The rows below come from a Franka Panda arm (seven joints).
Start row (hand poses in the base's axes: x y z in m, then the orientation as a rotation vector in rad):
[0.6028 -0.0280 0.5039 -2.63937 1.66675 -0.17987]
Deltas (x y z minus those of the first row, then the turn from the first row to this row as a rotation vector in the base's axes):
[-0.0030 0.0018 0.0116 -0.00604 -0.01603 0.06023]
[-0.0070 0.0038 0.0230 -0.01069 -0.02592 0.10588]
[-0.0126 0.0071 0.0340 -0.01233 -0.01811 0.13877]
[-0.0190 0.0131 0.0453 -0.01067 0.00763 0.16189]
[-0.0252 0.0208 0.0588 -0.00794 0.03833 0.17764]
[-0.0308 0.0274 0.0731 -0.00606 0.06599 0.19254]
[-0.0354 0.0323 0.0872 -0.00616 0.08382 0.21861]
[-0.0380 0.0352 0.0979 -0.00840 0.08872 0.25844]
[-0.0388 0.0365 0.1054 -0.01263 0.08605 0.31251]
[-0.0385 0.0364 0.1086 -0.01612 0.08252 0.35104]
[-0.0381 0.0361 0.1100 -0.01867 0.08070 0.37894]
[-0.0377 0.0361 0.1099 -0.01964 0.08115 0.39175]
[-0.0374 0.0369 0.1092 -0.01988 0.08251 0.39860]
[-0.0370 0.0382 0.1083 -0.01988 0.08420 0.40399]
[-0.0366 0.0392 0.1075 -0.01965 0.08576 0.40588]
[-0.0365 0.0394 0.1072 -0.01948 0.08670 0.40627]
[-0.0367 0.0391 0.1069 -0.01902 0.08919 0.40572]
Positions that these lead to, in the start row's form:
[0.5998 -0.0262 0.5155 -2.68104 1.58228 -0.20482]
[0.5958 -0.0242 0.5269 -2.71210 1.51813 -0.22071]
[0.5902 -0.0209 0.5379 -2.74071 1.47499 -0.21149]
[0.5838 -0.0149 0.5492 -2.76958 1.44872 -0.17644]
[0.5776 -0.0072 0.5627 2.79104 -1.43123 0.13370]
[0.5720 -0.0006 0.5770 2.79224 -1.40487 0.09483]
[0.5674 0.0043 0.5911 2.80386 -1.36461 0.07070]
[0.5648 0.0072 0.6018 2.82868 -1.30740 0.06526]
[0.5640 0.0085 0.6093 2.86380 -1.23066 0.07112]
[0.5643 0.0084 0.6125 2.88792 -1.17554 0.07776]
[0.5647 0.0081 0.6139 2.90437 -1.13516 0.08157]
[0.5651 0.0081 0.6138 2.91130 -1.11636 0.08145]
[0.5654 0.0089 0.6131 2.91467 -1.10617 0.07967]
[0.5658 0.0102 0.6122 2.91716 -1.09809 0.07730]
[0.5662 0.0112 0.6114 2.91777 -1.09515 0.07501]
[0.5663 0.0114 0.6111 2.91770 -1.09447 0.07362]
[0.5661 0.0111 0.6108 2.91659 -1.09493 0.06997]

